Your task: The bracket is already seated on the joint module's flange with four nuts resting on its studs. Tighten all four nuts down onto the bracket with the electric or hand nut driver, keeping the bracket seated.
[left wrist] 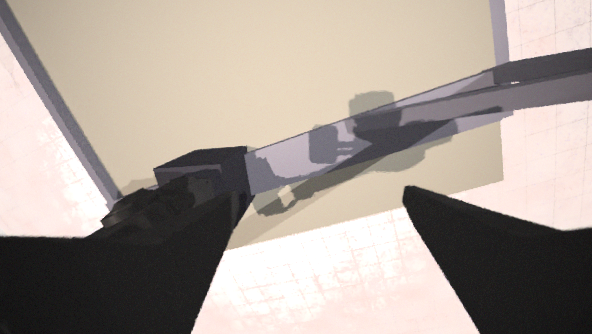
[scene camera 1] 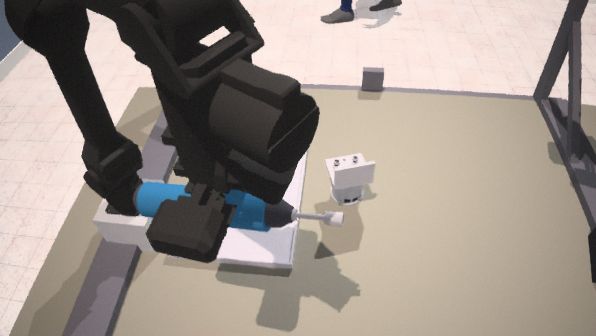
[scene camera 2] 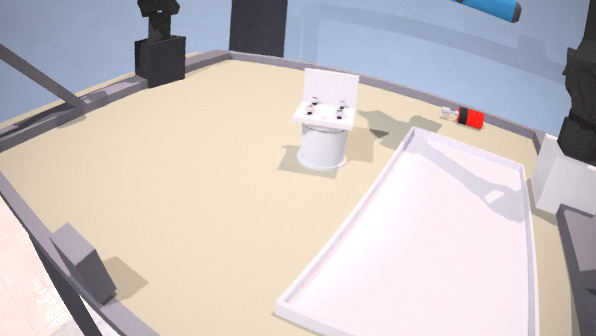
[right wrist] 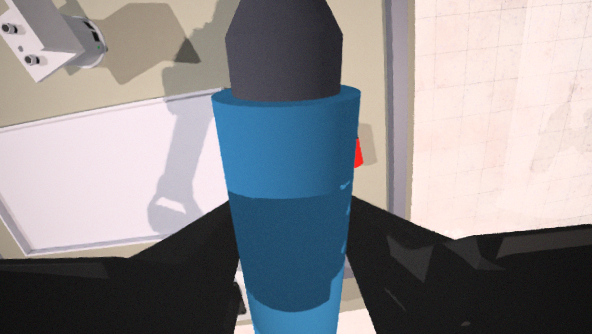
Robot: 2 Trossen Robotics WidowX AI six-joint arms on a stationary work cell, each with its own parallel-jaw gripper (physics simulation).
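Places are measured from the left arm's base along level axes (x left, y up, z ahead), in millimetres.
Pixels of known places: left gripper, fingertip midpoint: [left wrist: 319,196]; right gripper, fingertip midpoint: [scene camera 1: 228,218] [scene camera 2: 461,3] [right wrist: 289,203]; left arm's base, origin of the base link: [left wrist: 194,199] [scene camera 2: 159,38]; right arm's base, origin of the base link: [scene camera 1: 128,200] [scene camera 2: 577,153].
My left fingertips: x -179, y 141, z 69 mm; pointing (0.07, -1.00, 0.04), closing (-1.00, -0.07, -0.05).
Observation:
For each thing: its middle in the pictures, then the offset to it from my left fingertips.
- white bracket, body centre: [scene camera 2: 327,99] [right wrist: 22,34] [scene camera 1: 348,163] dx +165, dy -167, dz +450 mm
- upright joint module, body centre: [scene camera 2: 324,132] [right wrist: 59,39] [scene camera 1: 347,180] dx +165, dy -212, dz +450 mm
- marked here, body centre: [scene camera 2: 339,112] [right wrist: 30,60] dx +159, dy -176, dz +474 mm
- blue electric nut driver, body centre: [right wrist: 292,211] [scene camera 1: 231,209] dx +441, dy +21, dz +513 mm
- red hand nut driver, body centre: [right wrist: 344,133] [scene camera 2: 462,115] dx +522, dy -232, dz +535 mm
- shallow white tray, body centre: [scene camera 2: 456,214] [right wrist: 108,183] [scene camera 1: 249,170] dx +174, dy -241, dz +649 mm
- grey block, body centre: [scene camera 2: 82,263] [scene camera 1: 372,78] dx -172, dy -218, dz +479 mm
The white bracket [scene camera 1: 354,174] [scene camera 2: 331,87] [right wrist: 47,31] sits on the upright joint module [scene camera 1: 346,194] [scene camera 2: 323,146] [right wrist: 91,42]. Four small dark nuts, one marked here [scene camera 2: 339,114], show on its flat plate in scene camera 2. My right gripper [scene camera 1: 207,200] [right wrist: 289,203] is shut on the blue electric nut driver [scene camera 1: 250,219] [scene camera 2: 492,9] [right wrist: 285,150], held level above the tray. Its socket [scene camera 1: 335,218] points toward the module's side, apart from the nuts; the socket is outside the right wrist view. My left gripper [left wrist: 319,196] is open and empty, away from the module.
The red hand nut driver [scene camera 2: 470,118] [right wrist: 358,154] lies on the table near the frame edge. A shallow white tray [scene camera 1: 260,250] [scene camera 2: 425,240] [right wrist: 100,175] lies between the module and the right arm's base. A grey block [scene camera 1: 373,79] [scene camera 2: 82,262] stands at the table edge.

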